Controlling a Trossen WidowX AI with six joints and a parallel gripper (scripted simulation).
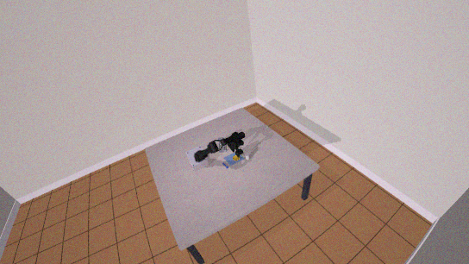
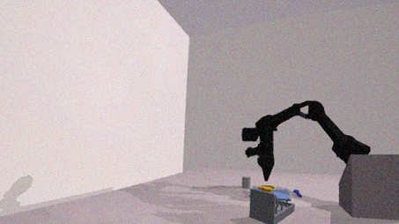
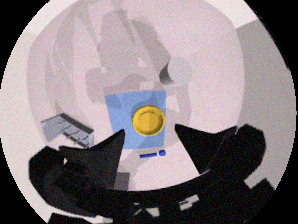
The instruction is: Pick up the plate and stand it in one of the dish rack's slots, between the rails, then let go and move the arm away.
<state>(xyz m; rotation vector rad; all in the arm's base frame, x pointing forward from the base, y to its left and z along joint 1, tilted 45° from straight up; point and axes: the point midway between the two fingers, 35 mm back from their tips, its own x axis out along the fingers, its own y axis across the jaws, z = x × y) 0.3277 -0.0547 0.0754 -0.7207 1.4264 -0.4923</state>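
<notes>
My gripper tip is 40 mm above the yellow plate. The rest, counted from my gripper tip: white cup 90 mm ahead, 40 mm to the right, 30 mm below; light blue mat 20 mm behind, 20 mm to the left, 50 mm below; dish rack 50 mm behind, 220 mm to the left, 30 mm below.
</notes>
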